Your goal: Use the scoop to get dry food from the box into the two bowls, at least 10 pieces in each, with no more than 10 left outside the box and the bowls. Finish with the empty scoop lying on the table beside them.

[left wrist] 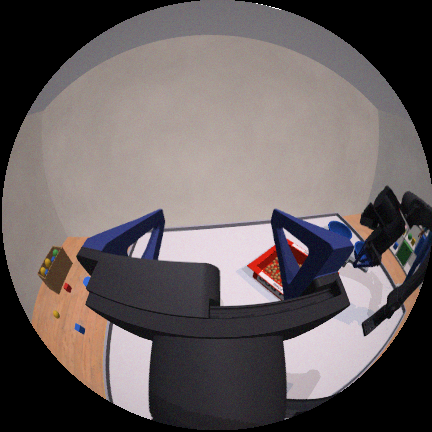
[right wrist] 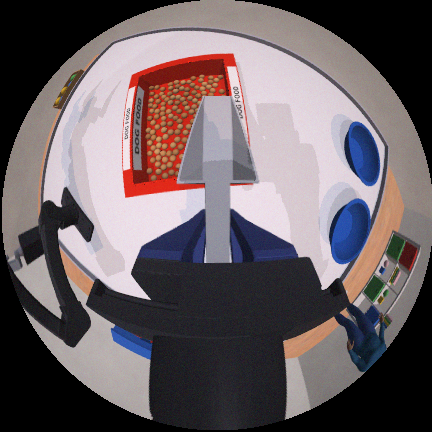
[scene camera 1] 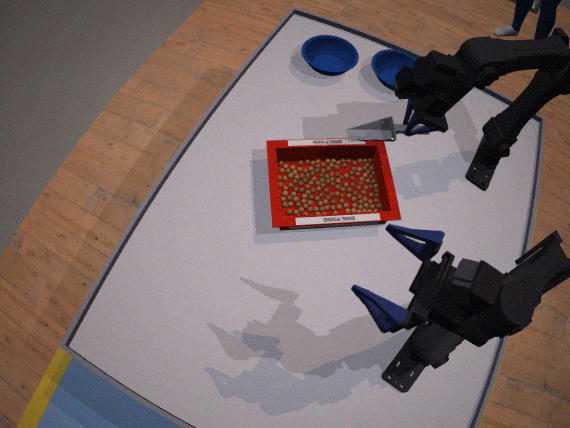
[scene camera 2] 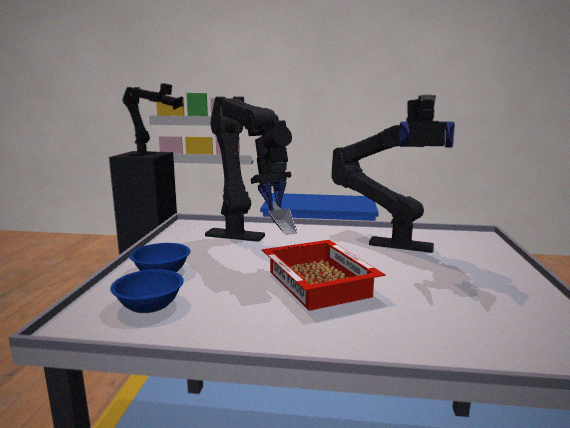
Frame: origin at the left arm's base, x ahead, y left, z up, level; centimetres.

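Seen in the pictures: left gripper, fingertip midpoint: (left wrist: 217, 214) (scene camera 1: 370, 255) (scene camera 2: 428, 135); right gripper, fingertip midpoint: (left wrist: 353, 263) (right wrist: 217, 214) (scene camera 1: 405, 131) (scene camera 2: 275, 210); left arm's base at its link origin: (right wrist: 75, 212) (scene camera 1: 418, 349) (scene camera 2: 401, 245); right arm's base at its link origin: (left wrist: 375, 319) (scene camera 1: 485, 159) (scene camera 2: 235, 235).
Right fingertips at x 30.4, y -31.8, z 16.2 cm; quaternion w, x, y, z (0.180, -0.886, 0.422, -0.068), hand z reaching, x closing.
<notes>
Offsets run from my right fingertips to a thing's top centre. "spot": to the spot under its first point. Level surfaces: height alone.
My right gripper (scene camera 1: 411, 129) (scene camera 2: 273, 202) (right wrist: 217, 214) is shut on the handle of the grey metal scoop {dz +1.6, dx +2.6, dy +2.2 cm} (scene camera 1: 375, 131) (scene camera 2: 284, 221) (right wrist: 217, 145). The scoop's pan is empty and hangs above the table, near the box's edge in scene camera 1. The red box {dz -9.9, dx +7.4, dy +14.8 cm} (scene camera 1: 274, 190) (scene camera 2: 340, 296) (left wrist: 258, 265) (right wrist: 128, 191) holds many round brown pieces {spot: dz -15.9, dx +8.7, dy +13.8 cm} (scene camera 1: 327, 185) (scene camera 2: 320, 272) (right wrist: 170, 125). One blue bowl {dz -11.0, dx +32.0, dy -19.1 cm} (scene camera 1: 330, 55) (scene camera 2: 147, 290) (right wrist: 362, 153) and a second blue bowl {dz -11.0, dx +14.4, dy -28.3 cm} (scene camera 1: 391, 67) (scene camera 2: 160, 257) (right wrist: 350, 231) look empty. My left gripper (scene camera 1: 369, 256) (scene camera 2: 426, 134) (left wrist: 217, 214) is open and empty, raised above the table.
The white table {dz -16.2 cm} (scene camera 1: 190, 250) (scene camera 2: 225, 320) has a raised grey rim. The right arm partly covers the second bowl in scene camera 1. A blue bench (scene camera 2: 320, 206), wall shelves and another small arm on a black stand (scene camera 2: 142, 195) are behind the table in scene camera 2.
</notes>
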